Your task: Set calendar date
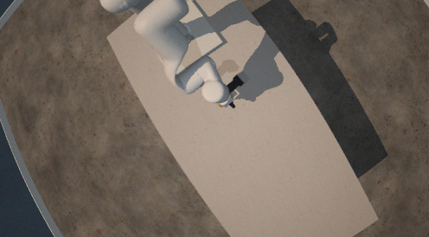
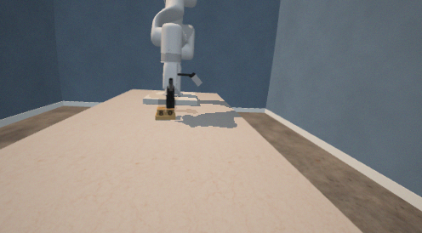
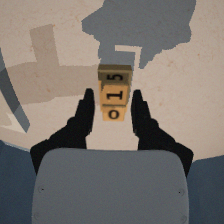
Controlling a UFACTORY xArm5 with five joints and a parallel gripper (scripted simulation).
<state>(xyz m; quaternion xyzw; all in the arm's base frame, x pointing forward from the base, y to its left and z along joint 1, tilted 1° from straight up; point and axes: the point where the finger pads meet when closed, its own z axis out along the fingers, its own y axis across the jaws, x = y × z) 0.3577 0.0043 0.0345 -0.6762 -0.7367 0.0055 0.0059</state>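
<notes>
My hand is 6 cm above the wooden calendar tray and 2 cm to the left of it.
</notes>
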